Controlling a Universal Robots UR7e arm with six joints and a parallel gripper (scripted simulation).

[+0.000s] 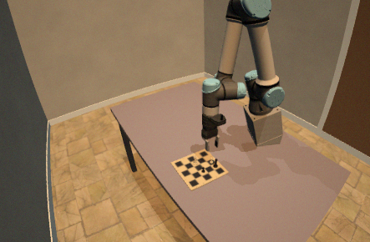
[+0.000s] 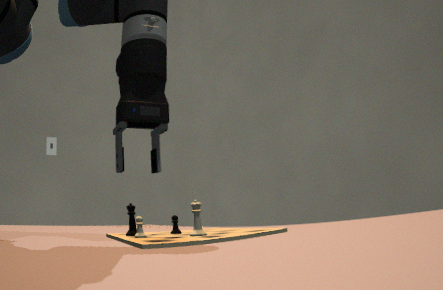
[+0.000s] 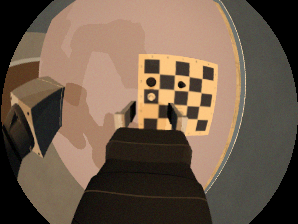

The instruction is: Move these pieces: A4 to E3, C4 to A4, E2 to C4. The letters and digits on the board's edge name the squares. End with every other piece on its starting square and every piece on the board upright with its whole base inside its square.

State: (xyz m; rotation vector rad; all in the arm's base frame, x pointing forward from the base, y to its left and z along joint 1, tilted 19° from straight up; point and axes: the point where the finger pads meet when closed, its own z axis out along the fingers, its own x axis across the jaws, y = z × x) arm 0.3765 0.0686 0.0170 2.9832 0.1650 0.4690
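The tall white piece is 8 cm ahead of my hand, 3 cm to the right of it and 9 cm below it. The rest, counted from my hand: white pawn 10 cm below; tall black piece 1 cm behind, 4 cm to the left, 9 cm below; black pawn 7 cm ahead, 4 cm to the left, 10 cm below.
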